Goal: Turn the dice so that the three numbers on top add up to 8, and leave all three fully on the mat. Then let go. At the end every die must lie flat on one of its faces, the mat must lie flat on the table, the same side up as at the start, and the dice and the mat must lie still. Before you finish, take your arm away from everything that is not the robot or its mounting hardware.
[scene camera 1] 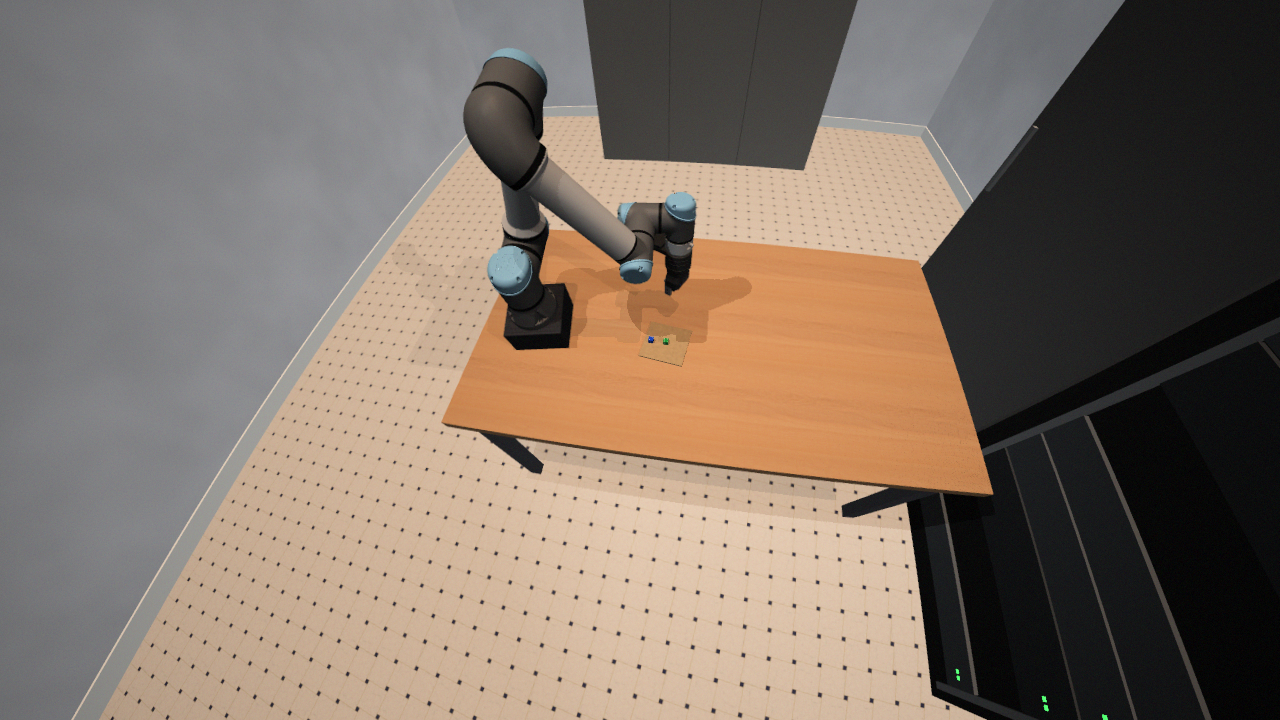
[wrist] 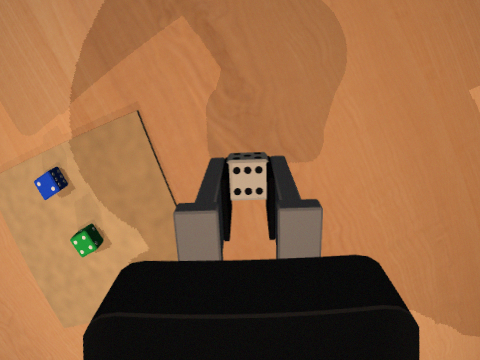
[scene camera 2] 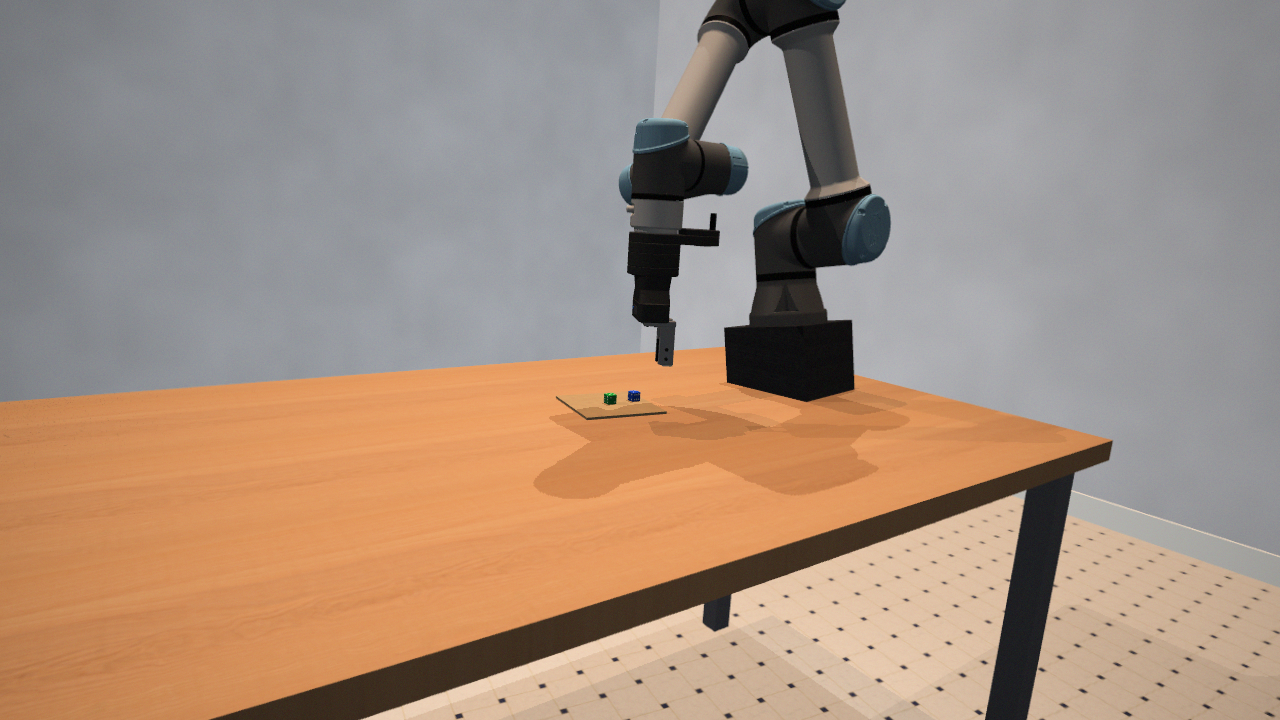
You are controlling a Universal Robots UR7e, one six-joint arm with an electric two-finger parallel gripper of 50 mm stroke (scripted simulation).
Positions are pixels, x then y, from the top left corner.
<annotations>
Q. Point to a tan mat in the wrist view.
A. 115,182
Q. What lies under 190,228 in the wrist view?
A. My gripper.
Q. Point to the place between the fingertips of my gripper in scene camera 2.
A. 663,363
</annotations>
